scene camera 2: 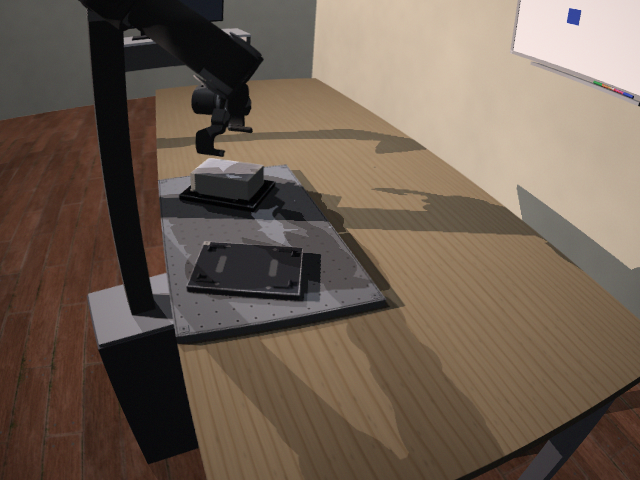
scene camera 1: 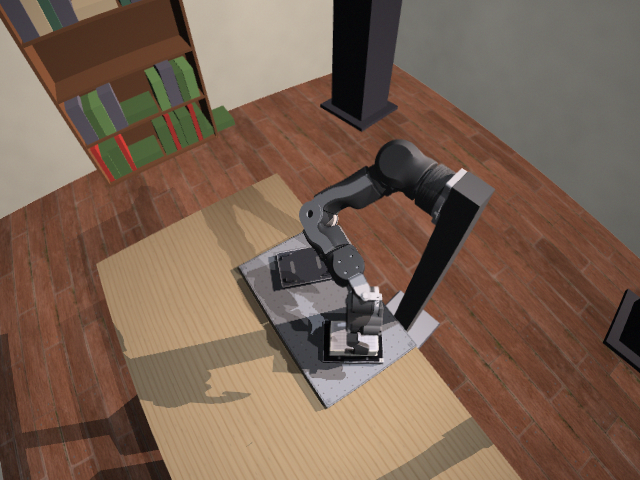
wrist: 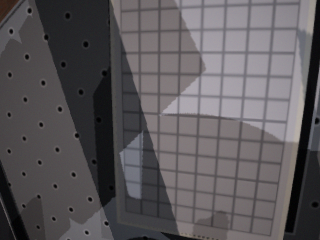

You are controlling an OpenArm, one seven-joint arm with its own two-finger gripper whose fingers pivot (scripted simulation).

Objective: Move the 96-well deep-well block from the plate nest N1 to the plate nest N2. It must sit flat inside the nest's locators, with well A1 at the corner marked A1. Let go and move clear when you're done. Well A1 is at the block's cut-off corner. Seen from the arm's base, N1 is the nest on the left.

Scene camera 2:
my gripper: 226,142
deep-well block: 236,180
arm column: 106,48
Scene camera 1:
my gripper: 356,328
deep-well block: 337,328
arm column: 467,199
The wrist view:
deep-well block: 207,110
